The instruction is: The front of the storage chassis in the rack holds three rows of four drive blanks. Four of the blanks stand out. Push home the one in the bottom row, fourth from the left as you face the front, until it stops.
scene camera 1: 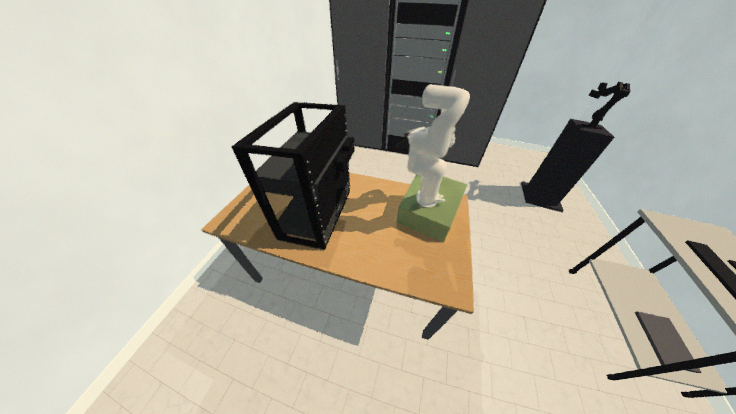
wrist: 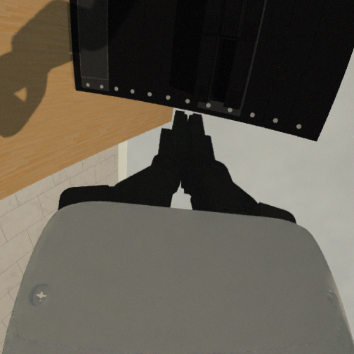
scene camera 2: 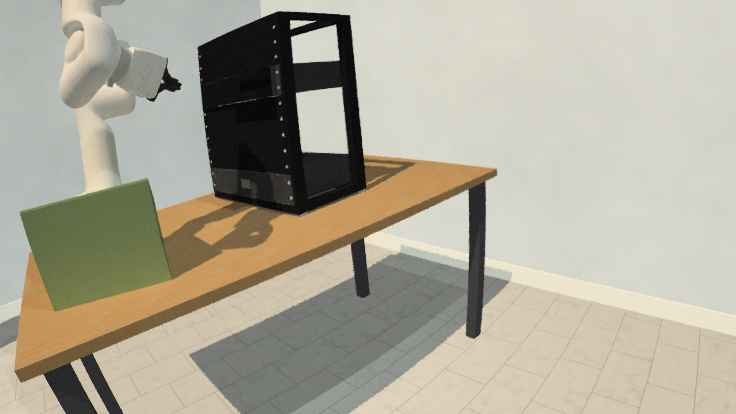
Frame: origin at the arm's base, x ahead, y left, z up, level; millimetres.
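Where they show: gripper, fingertip midpoint: (scene camera 1: 396,147) (scene camera 2: 178,87); arm's base at its link origin: (scene camera 1: 427,197) (scene camera 2: 107,203).
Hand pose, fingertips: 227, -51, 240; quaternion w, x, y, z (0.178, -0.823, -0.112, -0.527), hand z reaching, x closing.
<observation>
Each offset is from my fingertips to the top centre of the thing, as dx, dy, dz. Level surfaces: height alone.
The black rack {+388, +263, +175} (scene camera 1: 246,169) (scene camera 2: 354,102) (wrist: 295,75) stands upright on the table. The storage chassis (scene camera 2: 218,95) (wrist: 250,65) sits in its upper half; in the wrist view it runs up the picture as a dark band with faint blank outlines. The blanks are too dark to tell apart, so the bottom-row fourth blank and how far it stands out cannot be made out. My gripper (scene camera 2: 177,84) (wrist: 183,130) is shut and empty. In scene camera 2 it is left of the rack front, apart from it. In the wrist view its tips appear just below the rack's screwed edge.
The arm stands on a green block (scene camera 1: 424,223) (scene camera 2: 97,247) on the wooden table {dz -412} (scene camera 1: 380,262) (scene camera 2: 329,226). A grey panel {+255, +240, -290} (scene camera 2: 265,187) (wrist: 94,45) closes the rack's bottom. A tall server cabinet (scene camera 1: 360,77) and a black pedestal (scene camera 1: 571,164) stand beyond the table.
</observation>
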